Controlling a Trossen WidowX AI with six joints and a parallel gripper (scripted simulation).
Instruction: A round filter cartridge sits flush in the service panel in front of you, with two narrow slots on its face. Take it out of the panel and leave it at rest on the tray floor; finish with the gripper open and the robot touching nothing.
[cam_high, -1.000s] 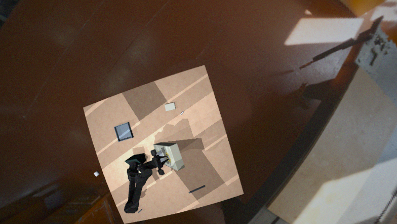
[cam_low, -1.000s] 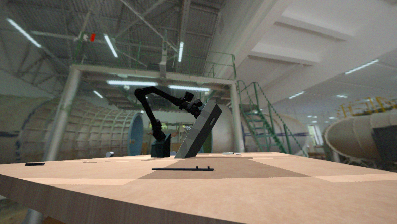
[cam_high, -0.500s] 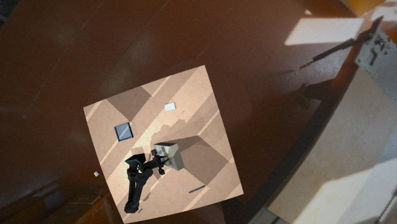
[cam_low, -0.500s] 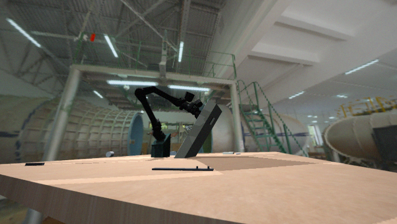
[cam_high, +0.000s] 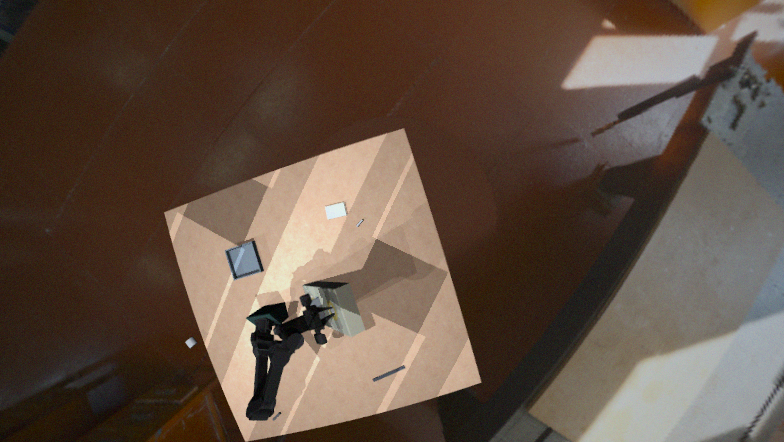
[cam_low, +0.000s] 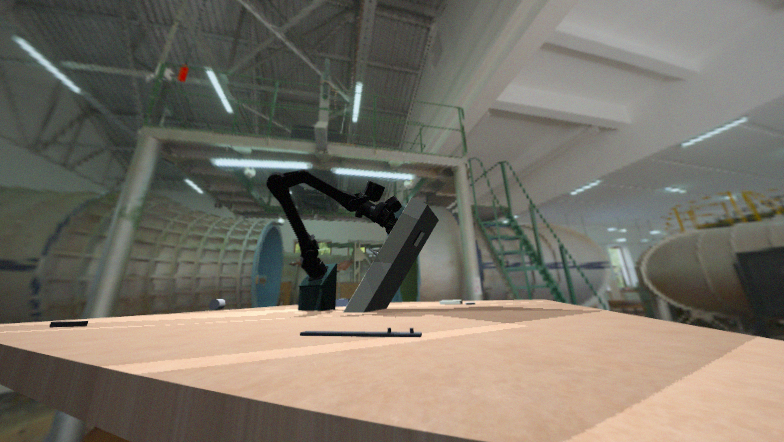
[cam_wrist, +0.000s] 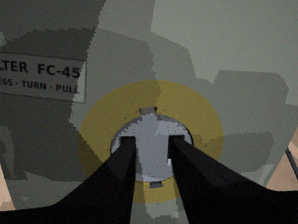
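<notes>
My gripper tip is 10 mm short of the round grey filter cartridge and 10 mm above it. From my gripper tip the other things lie so: grey bracket (90 mm behind, 100 mm below); then pin (170 mm ahead, 290 mm to the left, 250 mm below); then grey service panel (40 mm behind, 80 mm below).
</notes>
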